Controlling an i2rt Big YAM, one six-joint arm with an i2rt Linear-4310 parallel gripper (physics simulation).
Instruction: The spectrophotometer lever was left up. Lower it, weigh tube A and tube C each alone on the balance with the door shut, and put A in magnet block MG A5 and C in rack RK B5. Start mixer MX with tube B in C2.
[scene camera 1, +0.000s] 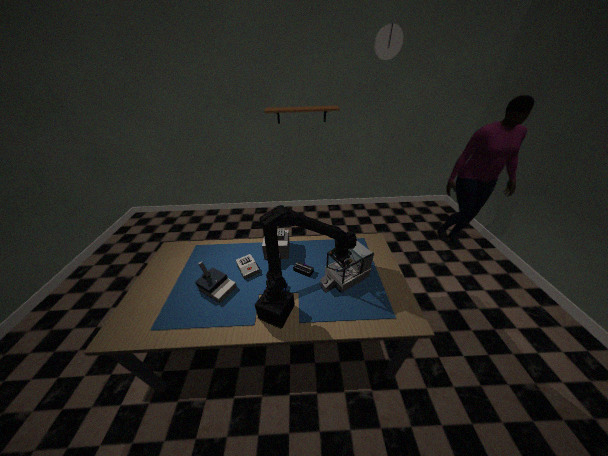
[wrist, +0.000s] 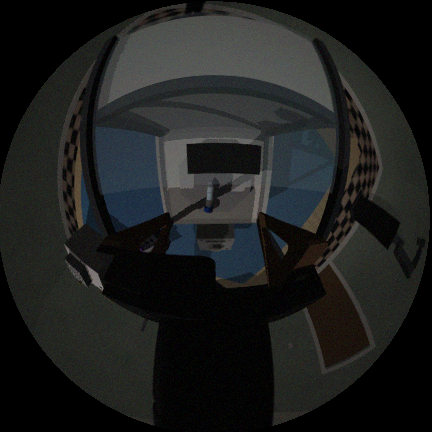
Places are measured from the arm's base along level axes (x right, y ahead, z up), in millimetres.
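Where they show: gripper, fingertip midpoint: (wrist: 213, 216); arm's base at its link origin: (scene camera 1: 273, 297).
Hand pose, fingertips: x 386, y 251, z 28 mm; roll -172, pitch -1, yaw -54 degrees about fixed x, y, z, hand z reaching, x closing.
Each offset is from my fingertips to the top centre of the thing. "*": to the spot under its first point. Level surfaces: height alone.
The balance @(dy +12, dx +21, dz +74 mm) (scene camera 1: 358, 272) (wrist: 235, 217), a glass-walled box, stands at the right of the blue mat. A pale tube @(dy +6, dx -2, dz -53 mm) (wrist: 210, 194) with a blue end is inside its chamber; its letter is not readable. My gripper (scene camera 1: 346, 260) (wrist: 213, 216) is open and empty at the balance, its fingers spread to either side of the tube and apart from it. The door's position is unclear. A dark-topped device @(* dy -136, dx -778, dz -67 mm) (scene camera 1: 215, 282) with an upright post is at the left. A white block @(dy +51, dx -637, dz -79 mm) (scene camera 1: 247, 266) with dark slots and a red spot lies right of it. A small black rack @(dy +59, dx -244, dz -101 mm) (scene camera 1: 303, 270) is left of the balance.
A tall white box (scene camera 1: 277, 246) with a holed top stands at the back of the blue mat @(dz -149 mm) (scene camera 1: 240, 310), partly behind my arm. The balance's dark posts and glass surround the chamber. A person (scene camera 1: 487, 155) is beyond the table at the right.
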